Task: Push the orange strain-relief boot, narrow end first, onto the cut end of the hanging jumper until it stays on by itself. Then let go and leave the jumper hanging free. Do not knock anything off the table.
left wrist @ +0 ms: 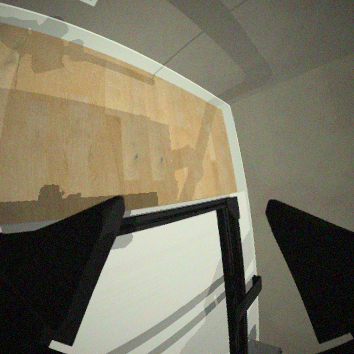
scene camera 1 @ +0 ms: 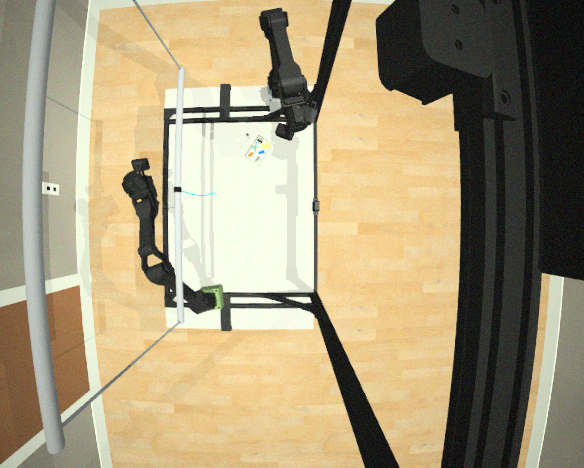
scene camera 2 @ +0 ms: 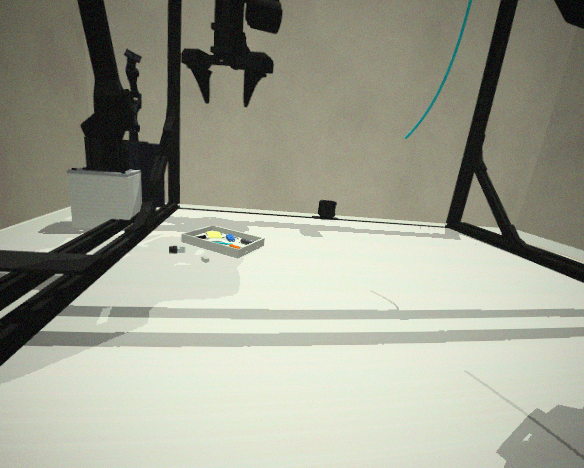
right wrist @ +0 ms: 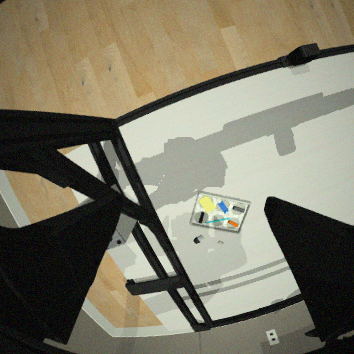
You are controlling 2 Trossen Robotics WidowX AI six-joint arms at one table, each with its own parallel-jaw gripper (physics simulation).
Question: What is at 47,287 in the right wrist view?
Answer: The right gripper.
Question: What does the left gripper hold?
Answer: Nothing.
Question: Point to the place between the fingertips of the left gripper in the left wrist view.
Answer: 196,205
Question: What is the right gripper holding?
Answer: Nothing.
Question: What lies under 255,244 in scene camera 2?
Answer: A grey parts tray.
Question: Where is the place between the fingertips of the right gripper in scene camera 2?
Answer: At 226,105
